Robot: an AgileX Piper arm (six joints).
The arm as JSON. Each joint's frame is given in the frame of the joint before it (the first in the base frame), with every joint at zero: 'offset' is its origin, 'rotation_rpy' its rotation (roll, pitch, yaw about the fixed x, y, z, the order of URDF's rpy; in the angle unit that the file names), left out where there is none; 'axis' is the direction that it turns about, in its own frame. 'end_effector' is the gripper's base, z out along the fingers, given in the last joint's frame.
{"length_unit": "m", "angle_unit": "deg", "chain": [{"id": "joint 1", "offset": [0.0, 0.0, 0.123], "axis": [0.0, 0.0, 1.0]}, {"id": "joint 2", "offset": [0.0, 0.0, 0.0], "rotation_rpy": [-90.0, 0.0, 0.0], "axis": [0.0, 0.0, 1.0]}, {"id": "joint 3", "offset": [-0.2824, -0.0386, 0.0], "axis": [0.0, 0.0, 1.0]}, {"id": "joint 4", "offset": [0.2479, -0.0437, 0.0], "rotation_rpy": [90.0, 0.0, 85.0], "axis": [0.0, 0.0, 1.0]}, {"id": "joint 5", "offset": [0.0, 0.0, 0.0], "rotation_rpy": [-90.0, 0.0, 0.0], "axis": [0.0, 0.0, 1.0]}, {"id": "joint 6", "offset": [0.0, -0.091, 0.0], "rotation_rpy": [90.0, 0.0, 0.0], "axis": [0.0, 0.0, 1.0]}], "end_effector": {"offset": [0.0, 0.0, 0.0]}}
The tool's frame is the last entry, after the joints.
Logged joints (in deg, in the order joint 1, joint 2, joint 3, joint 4, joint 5, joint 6), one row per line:
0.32, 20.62, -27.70, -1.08, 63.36, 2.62
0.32, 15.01, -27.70, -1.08, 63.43, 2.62
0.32, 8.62, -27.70, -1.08, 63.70, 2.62
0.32, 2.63, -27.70, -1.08, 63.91, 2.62
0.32, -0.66, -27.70, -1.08, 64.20, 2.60
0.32, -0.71, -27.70, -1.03, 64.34, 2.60
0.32, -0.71, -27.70, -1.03, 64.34, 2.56
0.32, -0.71, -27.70, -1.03, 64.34, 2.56
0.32, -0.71, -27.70, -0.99, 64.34, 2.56
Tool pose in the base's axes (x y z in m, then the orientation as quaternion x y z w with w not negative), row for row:
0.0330, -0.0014, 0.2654, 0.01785, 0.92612, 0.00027, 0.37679
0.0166, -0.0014, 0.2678, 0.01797, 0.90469, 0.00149, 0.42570
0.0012, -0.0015, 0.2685, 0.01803, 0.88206, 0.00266, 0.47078
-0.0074, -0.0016, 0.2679, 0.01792, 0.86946, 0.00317, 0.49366
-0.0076, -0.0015, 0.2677, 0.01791, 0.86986, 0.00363, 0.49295
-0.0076, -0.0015, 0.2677, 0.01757, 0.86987, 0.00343, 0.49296
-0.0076, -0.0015, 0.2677, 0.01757, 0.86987, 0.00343, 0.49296
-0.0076, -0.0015, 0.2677, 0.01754, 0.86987, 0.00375, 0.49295
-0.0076, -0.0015, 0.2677, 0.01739, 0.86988, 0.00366, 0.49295
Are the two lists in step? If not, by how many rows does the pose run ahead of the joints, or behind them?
The pose runs 1 row ahead of the joints: the pose in row i belongs to the joints in row i + 1.
